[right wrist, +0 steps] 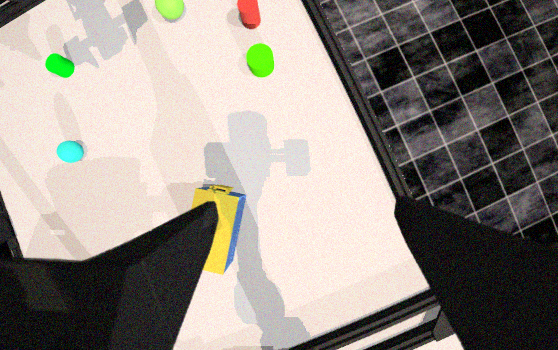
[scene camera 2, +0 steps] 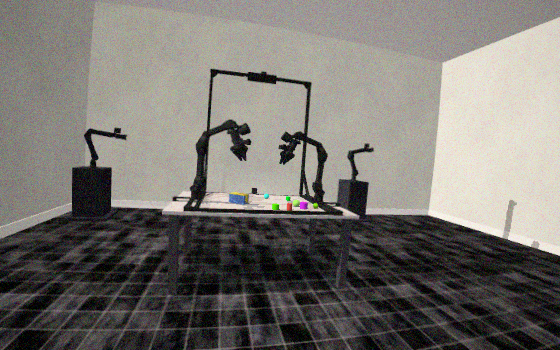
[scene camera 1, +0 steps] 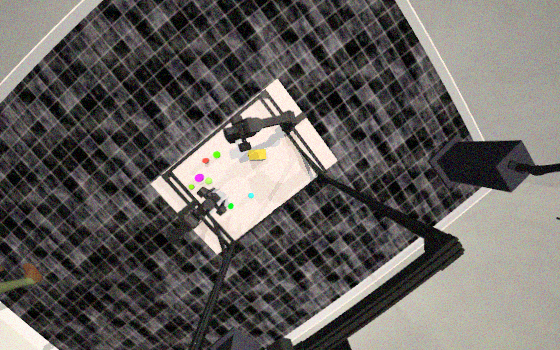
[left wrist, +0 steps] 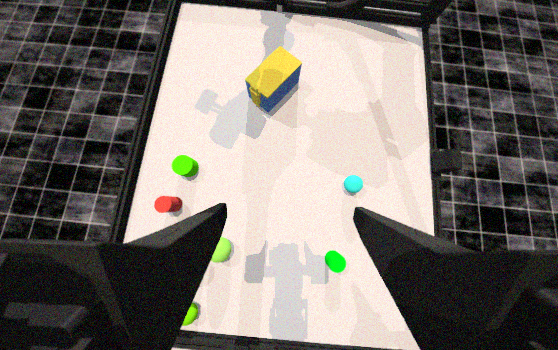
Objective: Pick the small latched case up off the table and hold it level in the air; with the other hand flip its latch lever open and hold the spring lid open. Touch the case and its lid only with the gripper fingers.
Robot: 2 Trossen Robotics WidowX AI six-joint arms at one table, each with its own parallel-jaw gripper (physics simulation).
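Frame: origin at the left arm's base, x ahead, y left, z up, level; millimetres.
Seen in the pictures: left gripper, fingertip midpoint: [scene camera 2: 281, 164] [scene camera 1: 220, 193] [left wrist: 290, 211]; right gripper, fingertip midpoint: [right wrist: 305, 207] [scene camera 2: 243, 160]; left arm's base, origin of the base link: [scene camera 2: 318, 201]; right arm's base, origin of the base link: [scene camera 2: 196, 198].
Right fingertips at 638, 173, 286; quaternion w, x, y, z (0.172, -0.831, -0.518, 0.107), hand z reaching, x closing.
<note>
Pixels of each thing's top centre, then the offset from my right fingertips to it, as dx, dy, dz.
- small case, middle of its top: [right wrist: 209, 228] [left wrist: 272, 72] [scene camera 1: 256, 154] [scene camera 2: 239, 193] -6, -144, -240
- green cylinder, middle of its top: [right wrist: 259, 56] [left wrist: 182, 164] [scene camera 1: 216, 154] -225, +52, -272
- red cylinder, middle of its top: [right wrist: 247, 3] [left wrist: 162, 204] -313, +75, -261
- magenta piece, middle of its top: [scene camera 2: 304, 202] [scene camera 1: 198, 178] -438, +17, -262
- cyan ball, middle of its top: [right wrist: 60, 150] [left wrist: 357, 183] [scene camera 1: 250, 196] -253, -341, -264
A small case [scene camera 1: 258, 154] [scene camera 2: 238, 199] [left wrist: 280, 75] [right wrist: 226, 235] with a yellow lid and blue sides rests closed on the table. Its yellow latch lever [left wrist: 255, 95] [right wrist: 220, 189] is at one end. My right gripper [scene camera 1: 241, 133] [scene camera 2: 243, 159] [right wrist: 305, 207] is open and empty, high above the table near the case, pointing down. Its left-hand finger hides part of the case in the right wrist view. My left gripper [scene camera 1: 214, 201] [scene camera 2: 282, 162] [left wrist: 290, 211] is open and empty, high above the table's other end, well apart from the case.
Loose on the table are a green cylinder [scene camera 1: 216, 155] [left wrist: 184, 165] [right wrist: 260, 60], a red cylinder [left wrist: 167, 204] [right wrist: 249, 14], a magenta piece [scene camera 1: 199, 178] [scene camera 2: 304, 205], a cyan ball [scene camera 1: 251, 195] [left wrist: 353, 184] [right wrist: 70, 151] and several other green pieces. A black frame borders the table.
</note>
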